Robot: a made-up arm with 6 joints.
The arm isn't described. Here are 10 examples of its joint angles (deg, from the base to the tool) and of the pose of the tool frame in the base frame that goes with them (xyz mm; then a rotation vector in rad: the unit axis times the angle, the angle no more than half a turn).
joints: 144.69 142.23 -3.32 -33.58 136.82 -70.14
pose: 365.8 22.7 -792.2 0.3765 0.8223 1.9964
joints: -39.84 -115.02 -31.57 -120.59 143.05 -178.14
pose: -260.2 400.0 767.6 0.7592 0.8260 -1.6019
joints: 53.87 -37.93 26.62 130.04 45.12 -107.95
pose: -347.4 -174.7 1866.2 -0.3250 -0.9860 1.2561
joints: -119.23 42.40 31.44 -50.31 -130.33 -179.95
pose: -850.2 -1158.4 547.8 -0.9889 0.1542 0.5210
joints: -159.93 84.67 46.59 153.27 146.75 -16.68
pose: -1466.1 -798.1 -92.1 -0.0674 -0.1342 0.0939
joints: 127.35 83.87 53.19 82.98 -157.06 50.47
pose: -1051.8 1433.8 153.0 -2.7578 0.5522 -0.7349
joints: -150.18 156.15 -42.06 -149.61 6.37 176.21
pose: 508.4 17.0 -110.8 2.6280 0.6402 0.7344
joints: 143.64 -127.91 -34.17 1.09 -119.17 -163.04
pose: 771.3 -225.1 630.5 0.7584 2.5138 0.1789
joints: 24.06 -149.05 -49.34 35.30 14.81 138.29
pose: -600.5 -514.8 380.0 -1.5239 -0.6018 -2.3296
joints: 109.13 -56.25 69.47 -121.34 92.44 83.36
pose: 211.0 -1046.4 1627.5 2.1752 0.7722 0.7370
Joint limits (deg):
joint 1: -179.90..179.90
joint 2: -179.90..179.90
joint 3: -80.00..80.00
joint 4: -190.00..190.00
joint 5: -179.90..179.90
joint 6: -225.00..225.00
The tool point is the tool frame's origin. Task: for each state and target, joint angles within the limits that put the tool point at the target. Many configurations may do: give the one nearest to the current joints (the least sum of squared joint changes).
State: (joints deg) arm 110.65 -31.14 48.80 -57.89 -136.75 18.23
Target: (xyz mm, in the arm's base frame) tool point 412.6 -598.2 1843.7
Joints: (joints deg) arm 111.87 -41.77 70.21 -54.54 -136.75 18.23
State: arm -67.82 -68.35 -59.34 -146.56 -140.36 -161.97
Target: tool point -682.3 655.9 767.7
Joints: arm -28.26 -117.16 -11.91 -157.36 -140.36 -161.97
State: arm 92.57 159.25 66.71 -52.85 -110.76 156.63
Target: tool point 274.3 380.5 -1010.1
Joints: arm 76.49 119.62 22.00 -49.88 -110.76 156.63
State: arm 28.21 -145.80 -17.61 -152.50 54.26 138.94
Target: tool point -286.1 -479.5 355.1
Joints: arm 76.67 -158.80 -41.42 -127.46 54.26 138.94
